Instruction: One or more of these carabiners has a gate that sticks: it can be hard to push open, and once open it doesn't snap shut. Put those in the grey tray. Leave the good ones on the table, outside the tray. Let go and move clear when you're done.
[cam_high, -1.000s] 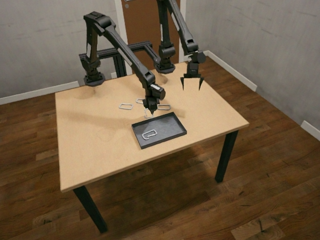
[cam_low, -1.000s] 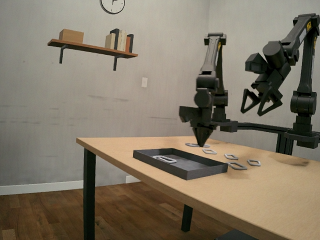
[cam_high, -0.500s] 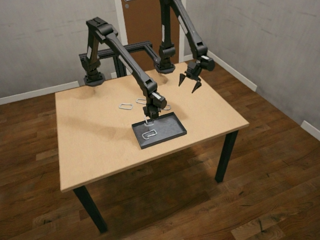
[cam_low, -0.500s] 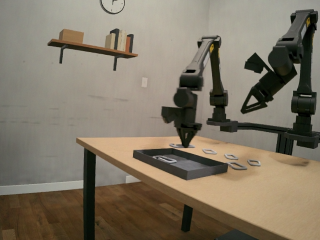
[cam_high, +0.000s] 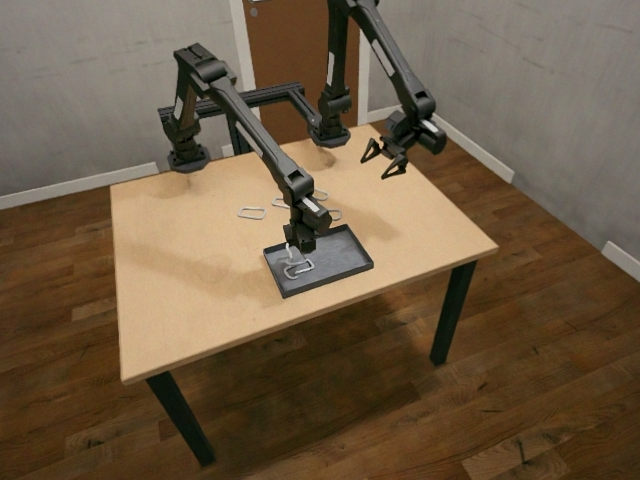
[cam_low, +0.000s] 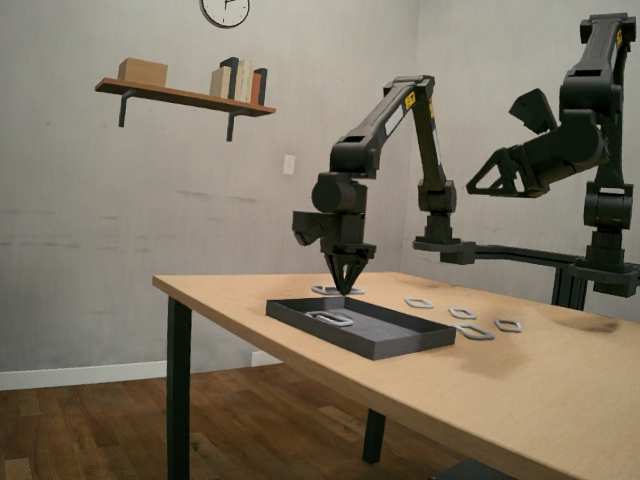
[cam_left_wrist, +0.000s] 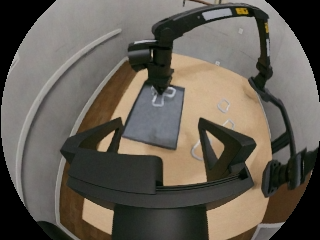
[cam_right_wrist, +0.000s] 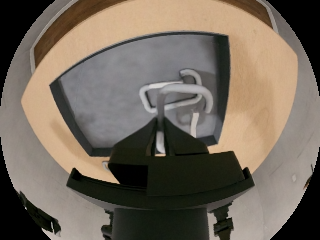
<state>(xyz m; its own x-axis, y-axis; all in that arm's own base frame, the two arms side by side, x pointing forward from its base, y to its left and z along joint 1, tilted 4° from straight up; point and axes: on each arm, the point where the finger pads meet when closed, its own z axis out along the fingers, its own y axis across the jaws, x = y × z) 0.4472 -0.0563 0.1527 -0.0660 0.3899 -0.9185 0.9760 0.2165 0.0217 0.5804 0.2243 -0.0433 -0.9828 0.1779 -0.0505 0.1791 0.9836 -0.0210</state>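
The grey tray is 10 mm behind my right hand, 50 mm to the left of it and 60 mm below it.
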